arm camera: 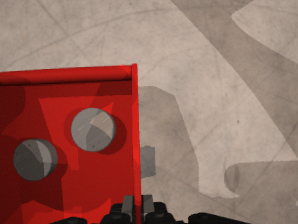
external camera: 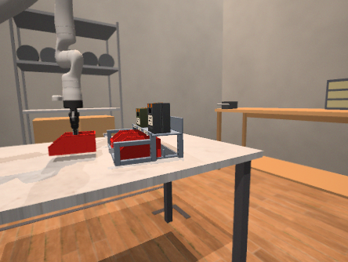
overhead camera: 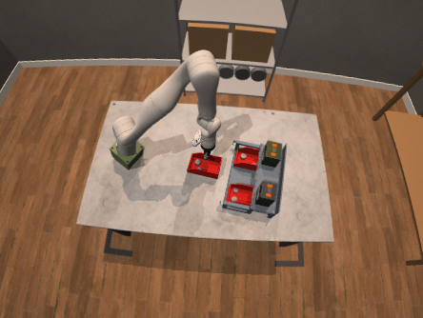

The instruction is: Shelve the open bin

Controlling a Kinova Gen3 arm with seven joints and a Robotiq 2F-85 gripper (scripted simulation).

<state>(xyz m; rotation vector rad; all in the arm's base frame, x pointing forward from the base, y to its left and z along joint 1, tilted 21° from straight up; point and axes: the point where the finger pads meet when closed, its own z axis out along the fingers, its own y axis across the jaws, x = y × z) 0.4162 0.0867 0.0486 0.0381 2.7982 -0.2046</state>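
My hand is 8 cm to the left of the grey round part, 6 cm above it and 3 cm past it. The rest, counted from my hand: black tool case: 32 cm ahead, 19 cm to the right, 6 cm above; then grey shelf: 26 cm ahead, 7 cm to the right, 3 cm below.
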